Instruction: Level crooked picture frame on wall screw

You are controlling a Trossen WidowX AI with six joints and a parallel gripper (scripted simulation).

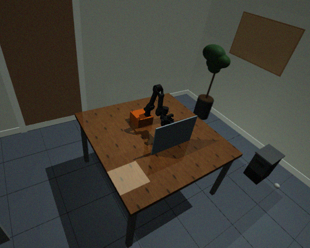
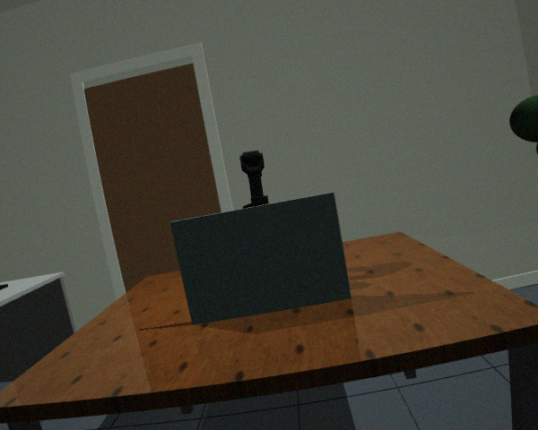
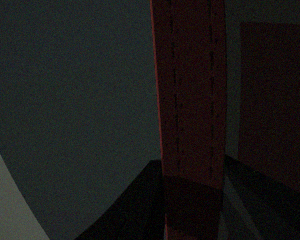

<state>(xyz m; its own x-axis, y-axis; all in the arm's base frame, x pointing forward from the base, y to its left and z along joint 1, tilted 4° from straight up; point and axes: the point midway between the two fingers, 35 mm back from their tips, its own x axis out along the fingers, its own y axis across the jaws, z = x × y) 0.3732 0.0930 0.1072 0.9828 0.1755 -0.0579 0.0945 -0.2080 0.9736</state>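
Now: gripper tip 50 mm above the picture frame and 20 mm to the right of it. From my gripper tip the other things lie so: grey wall panel: 70 mm below, 20 mm ahead, 10 mm to the right.
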